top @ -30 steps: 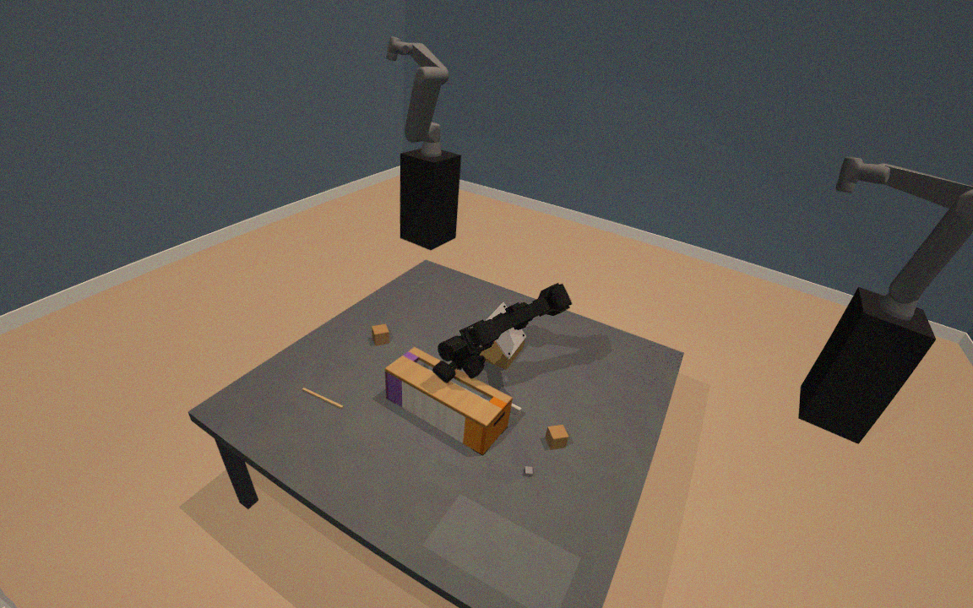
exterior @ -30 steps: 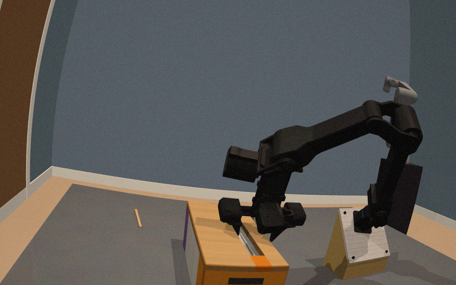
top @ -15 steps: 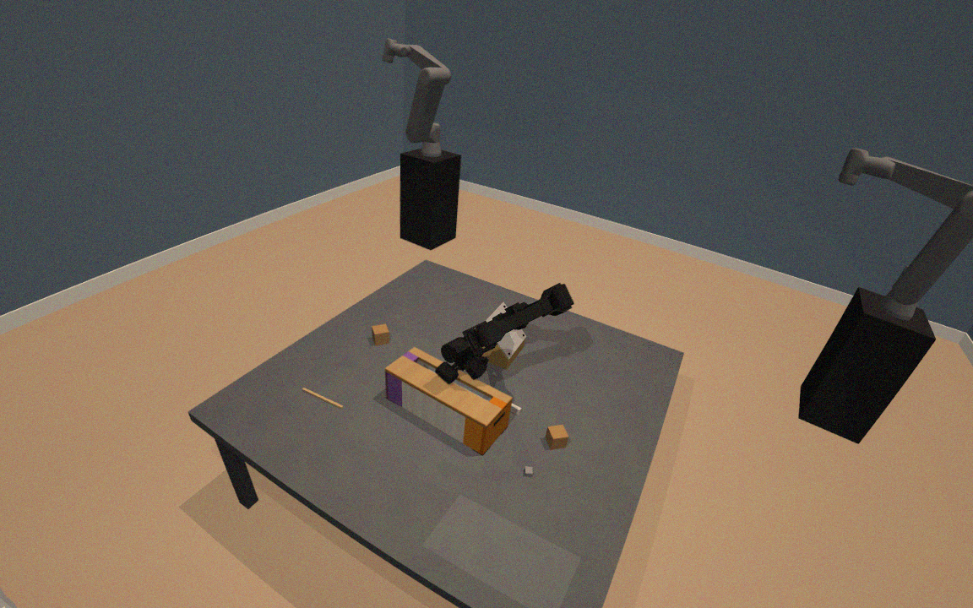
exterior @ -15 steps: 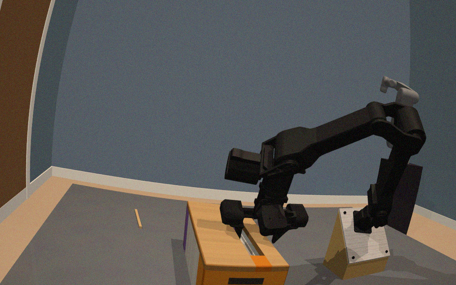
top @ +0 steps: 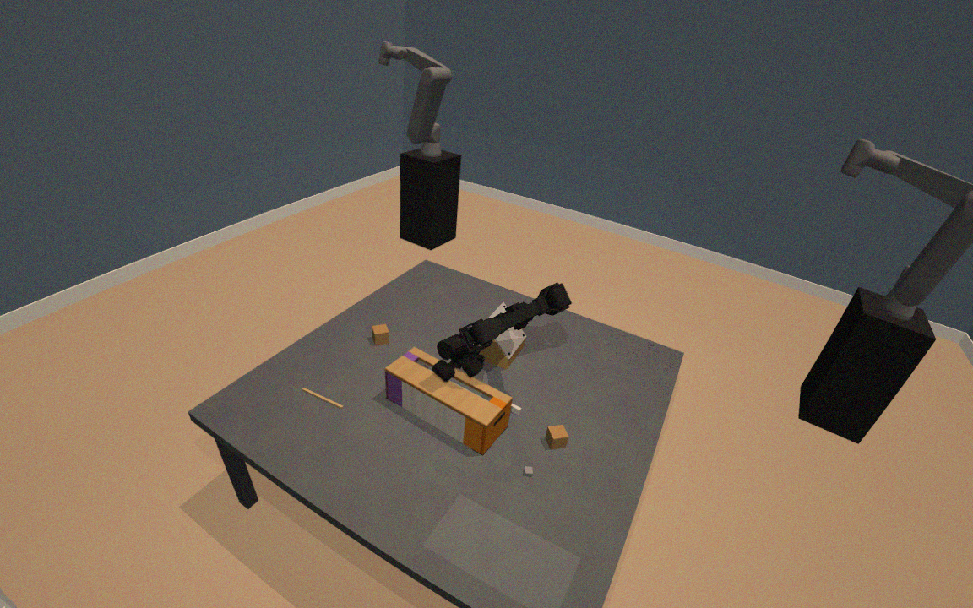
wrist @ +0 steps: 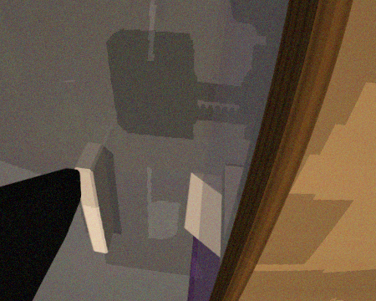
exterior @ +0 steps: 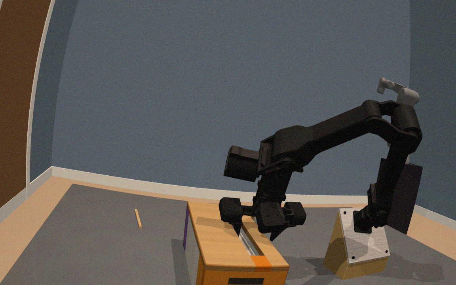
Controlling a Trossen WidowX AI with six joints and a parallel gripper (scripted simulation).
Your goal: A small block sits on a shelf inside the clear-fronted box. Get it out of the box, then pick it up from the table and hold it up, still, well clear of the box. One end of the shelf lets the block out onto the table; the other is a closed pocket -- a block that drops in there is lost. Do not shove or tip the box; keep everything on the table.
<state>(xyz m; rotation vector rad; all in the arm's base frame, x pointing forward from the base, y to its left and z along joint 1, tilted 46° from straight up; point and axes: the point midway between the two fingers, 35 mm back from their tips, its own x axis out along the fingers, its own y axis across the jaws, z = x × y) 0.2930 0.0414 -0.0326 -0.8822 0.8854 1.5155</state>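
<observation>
Right now the purple block is 6 cm ahead of my gripper tip and 2 cm to the right of it. From my gripper tip the other things lie so: wooden box (3 cm ahead, 5 cm to the left, 2 cm below); then grey piece (11 cm ahead, 38 cm to the left, 8 cm below); then thin wooden stick (28 cm ahead, 30 cm to the right, 8 cm below).
</observation>
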